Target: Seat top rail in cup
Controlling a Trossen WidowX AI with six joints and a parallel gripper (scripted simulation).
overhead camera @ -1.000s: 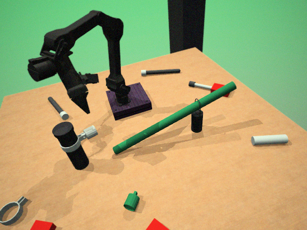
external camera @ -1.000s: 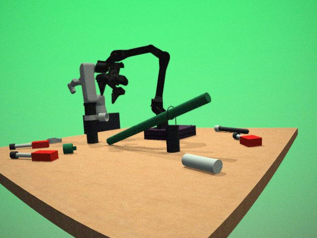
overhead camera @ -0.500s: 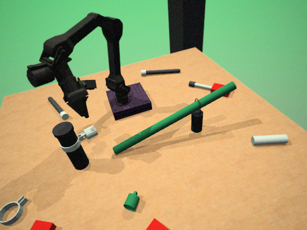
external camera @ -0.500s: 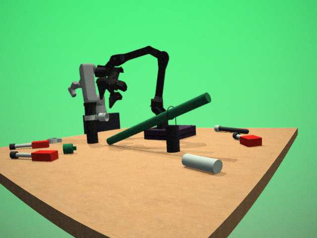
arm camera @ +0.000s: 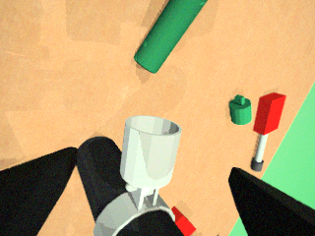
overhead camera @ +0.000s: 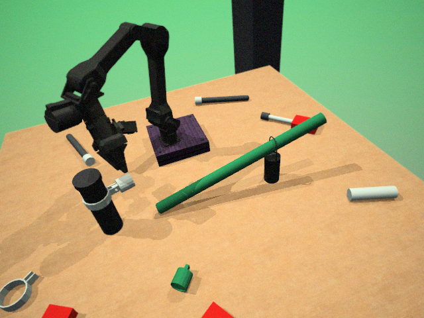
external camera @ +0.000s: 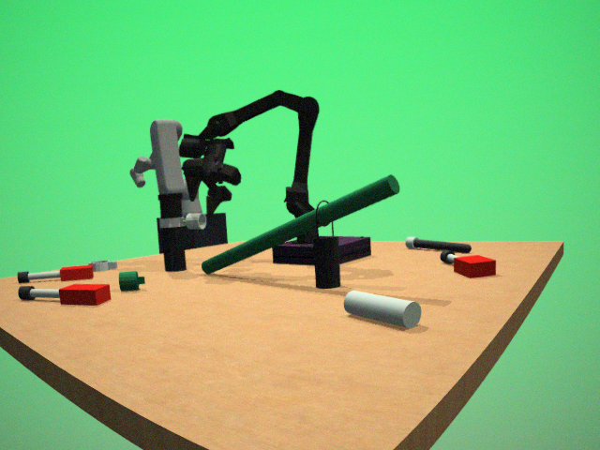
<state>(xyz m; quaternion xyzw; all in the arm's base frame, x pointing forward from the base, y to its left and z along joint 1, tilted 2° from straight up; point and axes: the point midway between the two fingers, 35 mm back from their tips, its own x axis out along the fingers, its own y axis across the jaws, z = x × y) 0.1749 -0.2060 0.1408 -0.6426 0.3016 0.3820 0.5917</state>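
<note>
Now: gripper tip 3 cm above the grey rail-end cup, 2 cm to the left of it and 2 cm short of it. Round my gripper tip: grey cylinder: 59 cm to the left, 35 cm ahead, 14 cm below; short black post: 41 cm to the left, 13 cm ahead, 5 cm below; green cup fitting: 28 cm ahead, 14 cm below, 3 cm to the left.
</note>
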